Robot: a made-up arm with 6 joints. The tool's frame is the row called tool.
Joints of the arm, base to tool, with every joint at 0 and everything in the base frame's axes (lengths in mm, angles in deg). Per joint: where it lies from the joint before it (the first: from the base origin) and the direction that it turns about. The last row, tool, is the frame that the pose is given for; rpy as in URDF.
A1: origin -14 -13.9 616.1 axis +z
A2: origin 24.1 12.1 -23.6 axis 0.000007 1 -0.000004
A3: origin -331.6 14.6 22.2 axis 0.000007 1 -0.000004
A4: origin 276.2 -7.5 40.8 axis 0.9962 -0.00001 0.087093
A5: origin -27.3 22.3 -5.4 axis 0.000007 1 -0.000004
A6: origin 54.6 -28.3 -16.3 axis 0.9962 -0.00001 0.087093
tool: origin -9.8 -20.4 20.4 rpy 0 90 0
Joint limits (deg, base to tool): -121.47..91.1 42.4..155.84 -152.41..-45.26 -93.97..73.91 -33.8..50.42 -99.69..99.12
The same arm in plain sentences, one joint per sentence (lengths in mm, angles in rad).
The arm has six revolute joints in a row. What follows holds with every joint at zero, and every direction is one of the base frame's. Joint 1 is mounted 14 mm along -x and 13.9 mm along -y and 616.1 mm along +z from the base frame's origin and turns about +z, from -2.1201 to 1.59 rad. Joint 2 is mounted 24.1 mm along +x and 12.1 mm along +y and 23.6 mm along -z from joint 1 and turns about +y, from 0.74 to 2.7199 rad. Joint 3 is mounted 331.6 mm along -x and 14.6 mm along +y and 22.2 mm along +z from joint 2 and turns about +y, from -2.6601 to -0.7899 rad. Joint 4 is mounted 276.2 mm along +x and 7.5 mm along -y and 40.8 mm along +z from joint 3 and turns about the direction (0.9962, 0, 0.0871), from -1.6401 to 1.29 rad. Joint 5 is mounted 27.3 mm along -x and 22.3 mm along +y and 5.4 mm along -z from joint 4 and turns about +y, from -0.5899 to 0.88 rad. Joint 6 is mounted 54.6 mm along +x and 28.3 mm along -y and 16.3 mm along -z from joint 5 and turns about the direction (0.9962, 0, 0.0871), from -1.7399 to 1.73 rad. The tool frame, which is the frame that the pose is given for, is mounted 9.8 mm along -x and 20.4 mm along -y and 20.4 mm along +z from joint 6; its axes are the base frame's turned by roll 0, pitch 1.5708 and yaw 0 rad (as in URDF: about the fixed x, then y, then z).
